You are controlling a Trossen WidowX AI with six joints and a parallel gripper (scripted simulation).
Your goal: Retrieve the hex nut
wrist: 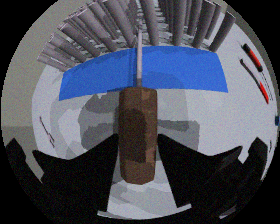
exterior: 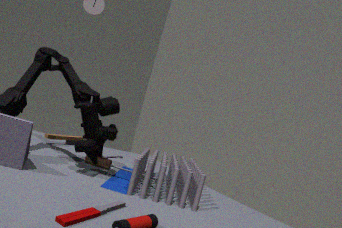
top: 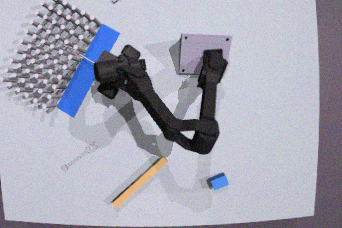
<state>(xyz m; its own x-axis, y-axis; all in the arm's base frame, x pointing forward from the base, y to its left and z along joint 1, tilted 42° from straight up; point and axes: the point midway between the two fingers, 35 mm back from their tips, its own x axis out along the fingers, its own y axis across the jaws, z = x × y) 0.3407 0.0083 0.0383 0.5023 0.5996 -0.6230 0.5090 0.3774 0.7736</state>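
Right now my gripper tip is 10 cm short of the blue taped strip, 2 cm to the left of it and 4 cm above it. The rest, counted from my gripper tip: red-and-grey tool (9 cm behind, 33 cm to the right, 3 cm below); then hex nut (22 cm ahead, 14 cm to the right, 3 cm below); then brown-handled hook tool (9 cm ahead, 6 cm to the right).
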